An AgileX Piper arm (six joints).
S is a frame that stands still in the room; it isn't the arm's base.
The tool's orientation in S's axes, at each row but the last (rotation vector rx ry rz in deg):
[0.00, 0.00, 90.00]
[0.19, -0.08, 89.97]
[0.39, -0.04, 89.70]
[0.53, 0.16, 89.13]
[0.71, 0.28, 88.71]
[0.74, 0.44, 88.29]
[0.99, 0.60, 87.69]
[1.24, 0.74, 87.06]
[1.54, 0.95, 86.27]
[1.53, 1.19, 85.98]
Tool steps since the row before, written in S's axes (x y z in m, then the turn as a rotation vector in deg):
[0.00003, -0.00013, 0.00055, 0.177, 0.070, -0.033]
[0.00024, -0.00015, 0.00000, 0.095, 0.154, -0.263]
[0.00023, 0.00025, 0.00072, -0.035, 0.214, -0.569]
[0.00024, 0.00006, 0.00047, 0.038, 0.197, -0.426]
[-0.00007, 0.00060, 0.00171, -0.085, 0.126, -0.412]
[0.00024, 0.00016, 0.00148, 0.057, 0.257, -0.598]
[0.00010, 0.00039, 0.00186, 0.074, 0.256, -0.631]
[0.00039, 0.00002, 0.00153, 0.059, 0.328, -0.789]
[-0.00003, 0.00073, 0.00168, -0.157, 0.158, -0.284]
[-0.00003, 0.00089, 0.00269, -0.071, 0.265, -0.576]
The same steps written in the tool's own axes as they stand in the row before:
[-0.00013, -0.00003, 0.00055, 0.070, -0.177, -0.033]
[-0.00015, -0.00024, 0.00000, 0.153, -0.095, -0.263]
[0.00025, -0.00023, 0.00072, 0.211, 0.034, -0.570]
[0.00007, -0.00024, 0.00047, 0.196, -0.038, -0.427]
[0.00061, 0.00010, 0.00171, 0.122, 0.083, -0.414]
[0.00017, -0.00022, 0.00148, 0.257, -0.057, -0.598]
[0.00040, -0.00005, 0.00186, 0.256, -0.075, -0.631]
[0.00005, -0.00035, 0.00154, 0.327, -0.060, -0.790]
[0.00074, 0.00012, 0.00167, 0.146, 0.159, -0.289]
[0.00089, 0.00017, 0.00268, 0.258, 0.072, -0.579]

